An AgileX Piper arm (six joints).
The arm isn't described. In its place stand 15 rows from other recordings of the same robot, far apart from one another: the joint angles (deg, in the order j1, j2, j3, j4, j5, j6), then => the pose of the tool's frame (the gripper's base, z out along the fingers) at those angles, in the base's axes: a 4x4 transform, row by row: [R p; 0 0 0 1], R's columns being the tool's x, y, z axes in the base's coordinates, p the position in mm.
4.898, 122.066, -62.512, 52.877, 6.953, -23.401 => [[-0.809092 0.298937 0.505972 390.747], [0.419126 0.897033 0.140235 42.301], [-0.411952 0.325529 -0.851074 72.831], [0 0 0 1]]
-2.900, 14.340, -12.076, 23.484, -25.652, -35.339 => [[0.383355 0.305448 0.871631 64.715], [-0.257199 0.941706 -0.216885 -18.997], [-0.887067 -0.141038 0.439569 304.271], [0 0 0 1]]
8.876, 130.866, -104.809, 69.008, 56.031, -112.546 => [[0.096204 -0.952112 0.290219 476.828], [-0.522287 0.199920 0.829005 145.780], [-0.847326 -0.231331 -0.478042 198.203], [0 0 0 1]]
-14.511, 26.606, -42.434, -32.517, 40.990, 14.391 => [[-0.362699 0.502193 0.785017 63.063], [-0.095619 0.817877 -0.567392 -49.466], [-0.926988 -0.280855 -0.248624 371.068], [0 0 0 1]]
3.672, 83.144, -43.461, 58.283, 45.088, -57.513 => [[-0.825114 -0.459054 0.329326 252.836], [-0.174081 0.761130 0.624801 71.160], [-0.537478 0.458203 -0.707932 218.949], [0 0 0 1]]
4.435, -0.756, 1.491, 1.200, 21.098, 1.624 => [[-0.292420 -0.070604 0.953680 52.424], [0.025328 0.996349 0.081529 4.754], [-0.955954 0.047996 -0.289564 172.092], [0 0 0 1]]
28.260, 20.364, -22.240, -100.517, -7.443, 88.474 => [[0.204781 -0.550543 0.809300 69.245], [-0.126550 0.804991 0.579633 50.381], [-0.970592 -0.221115 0.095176 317.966], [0 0 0 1]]
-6.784, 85.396, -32.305, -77.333, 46.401, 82.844 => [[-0.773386 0.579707 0.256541 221.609], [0.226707 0.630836 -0.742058 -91.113], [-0.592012 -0.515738 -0.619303 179.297], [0 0 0 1]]
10.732, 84.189, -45.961, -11.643, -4.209, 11.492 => [[-0.477543 -0.199914 0.855562 305.421], [-0.092648 0.979799 0.177231 59.259], [-0.873710 0.005369 -0.486418 244.568], [0 0 0 1]]
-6.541, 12.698, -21.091, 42.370, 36.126, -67.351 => [[-0.077262 -0.369230 0.926121 56.297], [-0.466452 0.834354 0.293729 29.938], [-0.881166 -0.409296 -0.236692 280.661], [0 0 0 1]]
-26.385, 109.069, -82.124, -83.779, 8.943, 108.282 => [[-0.081676 0.660375 0.746481 398.985], [0.499255 0.675345 -0.542819 -213.626], [-0.862597 0.328349 -0.384855 268.934], [0 0 0 1]]
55.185, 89.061, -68.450, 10.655, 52.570, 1.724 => [[-0.643832 -0.759405 0.093728 169.187], [-0.677305 0.622602 0.391950 266.694], [-0.356004 0.188867 -0.915200 276.393], [0 0 0 1]]
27.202, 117.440, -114.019, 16.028, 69.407, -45.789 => [[-0.285764 -0.933511 0.216556 388.327], [-0.845318 0.352002 0.401910 226.035], [-0.451415 -0.068207 -0.889703 303.741], [0 0 0 1]]
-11.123, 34.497, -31.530, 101.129, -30.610, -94.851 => [[0.015562 0.660133 0.750988 106.550], [0.120170 0.744400 -0.656832 -67.284], [-0.992631 0.100468 -0.067744 339.453], [0 0 0 1]]
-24.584, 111.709, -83.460, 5.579, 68.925, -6.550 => [[-0.938921 0.344101 0.004774 345.440], [0.342900 0.934291 0.097574 -148.960], [0.029115 0.093251 -0.995217 201.730], [0 0 0 1]]
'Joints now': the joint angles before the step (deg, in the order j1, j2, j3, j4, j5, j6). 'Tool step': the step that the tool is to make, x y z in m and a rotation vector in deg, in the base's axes. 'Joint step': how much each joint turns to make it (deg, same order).
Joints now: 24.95, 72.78, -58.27, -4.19, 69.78, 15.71
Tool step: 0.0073, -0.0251, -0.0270, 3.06, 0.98, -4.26
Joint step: -8.40, 0.31, 5.92, 4.19, -6.57, -4.91
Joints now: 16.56, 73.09, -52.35, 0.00, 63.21, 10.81
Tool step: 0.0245, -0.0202, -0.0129, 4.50, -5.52, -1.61
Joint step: -8.12, 2.77, 1.30, 5.87, -10.07, -9.05
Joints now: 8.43, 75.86, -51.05, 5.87, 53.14, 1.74
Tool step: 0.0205, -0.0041, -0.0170, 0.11, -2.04, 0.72
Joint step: -1.79, 4.61, 0.06, 1.45, -6.40, -3.94
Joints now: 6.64, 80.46, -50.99, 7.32, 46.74, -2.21
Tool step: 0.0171, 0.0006, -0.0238, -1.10, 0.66, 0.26
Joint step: 0.00, 5.55, 0.06, -0.66, -4.81, -0.50
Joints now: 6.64, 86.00, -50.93, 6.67, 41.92, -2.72
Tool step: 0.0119, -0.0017, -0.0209, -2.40, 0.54, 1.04
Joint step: -0.01, 4.50, 0.10, -2.52, -3.80, -0.01
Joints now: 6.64, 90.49, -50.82, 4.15, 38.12, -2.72
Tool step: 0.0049, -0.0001, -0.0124, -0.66, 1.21, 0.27
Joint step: 0.00, 2.57, -0.01, -0.57, -1.29, -0.01
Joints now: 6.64, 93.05, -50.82, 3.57, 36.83, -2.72
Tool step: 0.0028, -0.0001, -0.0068, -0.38, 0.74, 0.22
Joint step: -0.01, 1.48, -0.13, -0.32, -0.57, -0.07
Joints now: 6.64, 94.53, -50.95, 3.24, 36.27, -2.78
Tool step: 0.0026, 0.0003, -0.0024, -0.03, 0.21, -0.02
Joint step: 0.00, 0.80, -0.41, -0.01, -0.18, 0.02
